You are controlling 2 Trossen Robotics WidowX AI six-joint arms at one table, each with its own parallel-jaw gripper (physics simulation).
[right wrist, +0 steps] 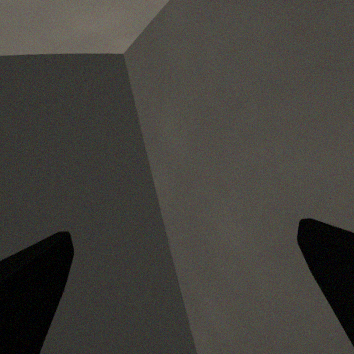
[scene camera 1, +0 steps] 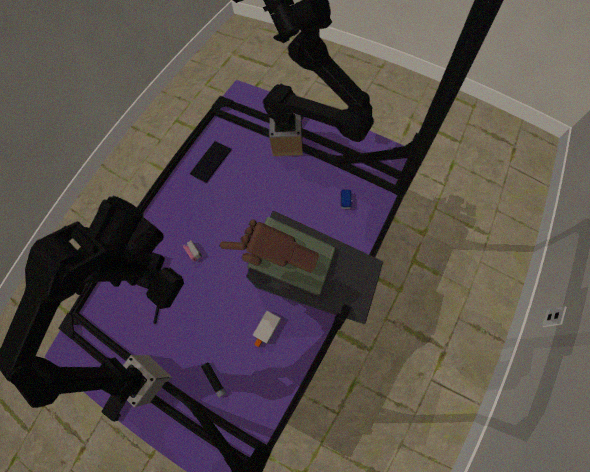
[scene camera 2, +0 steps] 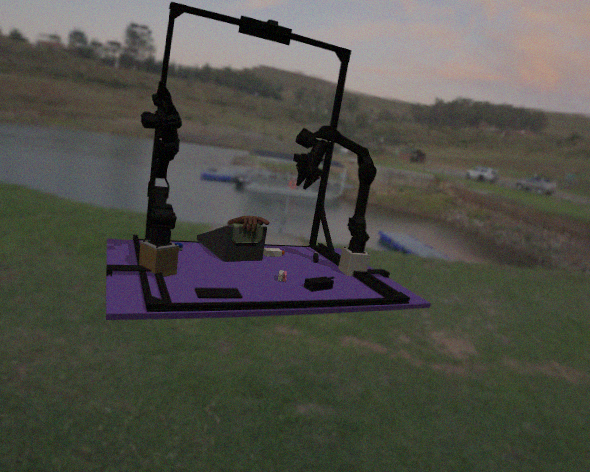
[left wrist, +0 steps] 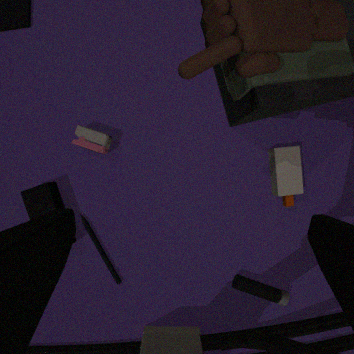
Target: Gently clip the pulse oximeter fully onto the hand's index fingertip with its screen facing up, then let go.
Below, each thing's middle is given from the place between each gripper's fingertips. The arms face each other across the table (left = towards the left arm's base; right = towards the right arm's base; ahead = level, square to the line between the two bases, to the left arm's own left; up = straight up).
Labels:
My right hand is 48 cm to the right of the index finger (left wrist: 231, 45), 45 cm above it and 15 cm past it. From my right hand the other things lie so: pink and white pulse oximeter (left wrist: 95, 140) (63 cm below, 52 cm to the left, 2 cm ahead); grey plate (scene camera 1: 353, 275) (61 cm below, 42 cm to the left, 35 cm behind).
My left hand is 160 mm above the index finger, 120 mm to the left of it and 50 mm past it. Round my left hand: pink and white pulse oximeter 340 mm below, 130 mm ahead, 80 mm to the right; grey plate 320 mm below, 240 mm behind, 190 mm to the right.

